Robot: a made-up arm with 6 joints.
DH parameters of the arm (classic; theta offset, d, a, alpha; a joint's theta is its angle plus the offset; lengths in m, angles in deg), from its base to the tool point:
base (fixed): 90 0.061 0 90
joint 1: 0 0.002 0.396 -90
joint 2: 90 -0.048 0.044 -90
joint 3: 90 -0.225 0.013 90
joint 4: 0 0.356 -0.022 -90
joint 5: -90 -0.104 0.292 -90
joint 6: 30.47 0 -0.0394 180
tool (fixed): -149.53 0.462 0 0
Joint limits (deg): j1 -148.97..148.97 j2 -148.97..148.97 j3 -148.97..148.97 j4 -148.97..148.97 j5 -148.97..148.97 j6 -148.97..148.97
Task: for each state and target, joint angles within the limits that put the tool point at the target. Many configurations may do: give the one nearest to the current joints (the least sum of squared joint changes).
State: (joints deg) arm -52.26 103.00 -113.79 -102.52 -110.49 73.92
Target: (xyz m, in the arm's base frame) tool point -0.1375 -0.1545 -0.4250
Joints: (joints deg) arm -79.44 75.87 -88.11 -88.90 -117.65 79.17
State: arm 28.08 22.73 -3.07 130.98 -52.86 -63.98
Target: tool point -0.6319 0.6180 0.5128
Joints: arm 62.35 35.19 -23.13 121.09 -50.05 -62.35
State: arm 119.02 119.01 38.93 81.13 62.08 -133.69
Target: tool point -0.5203 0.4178 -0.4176
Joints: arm 74.67 87.95 28.47 73.12 33.62 -135.77
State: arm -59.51 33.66 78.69 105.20 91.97 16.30
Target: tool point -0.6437 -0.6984 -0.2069
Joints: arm -88.49 27.19 42.93 104.55 67.10 17.96
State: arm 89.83 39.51 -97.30 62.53 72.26 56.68
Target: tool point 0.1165 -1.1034 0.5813
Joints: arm 122.59 37.80 -124.98 60.57 38.42 60.32
